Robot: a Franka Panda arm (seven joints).
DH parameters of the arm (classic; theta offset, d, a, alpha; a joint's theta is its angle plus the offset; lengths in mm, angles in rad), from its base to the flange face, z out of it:
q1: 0 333 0 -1.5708
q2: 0 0 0 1.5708
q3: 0 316 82.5 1.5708
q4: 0 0 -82.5 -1.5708
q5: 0 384 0 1.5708
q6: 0 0 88 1.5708
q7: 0 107 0 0
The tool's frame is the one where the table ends.
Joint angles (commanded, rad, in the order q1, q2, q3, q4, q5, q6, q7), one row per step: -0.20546 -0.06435 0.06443 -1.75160 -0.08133 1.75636 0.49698; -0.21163 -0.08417 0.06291 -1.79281 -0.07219 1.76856 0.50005; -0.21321 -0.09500 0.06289 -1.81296 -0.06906 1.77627 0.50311; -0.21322 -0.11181 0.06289 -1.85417 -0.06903 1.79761 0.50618; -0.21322 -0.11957 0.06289 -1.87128 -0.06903 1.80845 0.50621; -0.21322 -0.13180 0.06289 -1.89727 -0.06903 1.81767 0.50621; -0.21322 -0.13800 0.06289 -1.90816 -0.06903 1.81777 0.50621
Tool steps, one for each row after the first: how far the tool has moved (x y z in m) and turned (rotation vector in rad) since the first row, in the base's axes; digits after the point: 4 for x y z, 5 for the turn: -0.0070 -0.0021 -0.0082 0.00945 0.00773 -0.01111; -0.0104 -0.0020 -0.0114 0.01233 0.00873 -0.01572; -0.0156 -0.0009 -0.0205 0.01215 0.01170 -0.01749; -0.0177 -0.0004 -0.0236 0.01159 0.01032 -0.01683; -0.0219 0.0004 -0.0290 0.01160 0.01496 -0.01636; -0.0244 0.0008 -0.0310 0.01188 0.01957 -0.01647
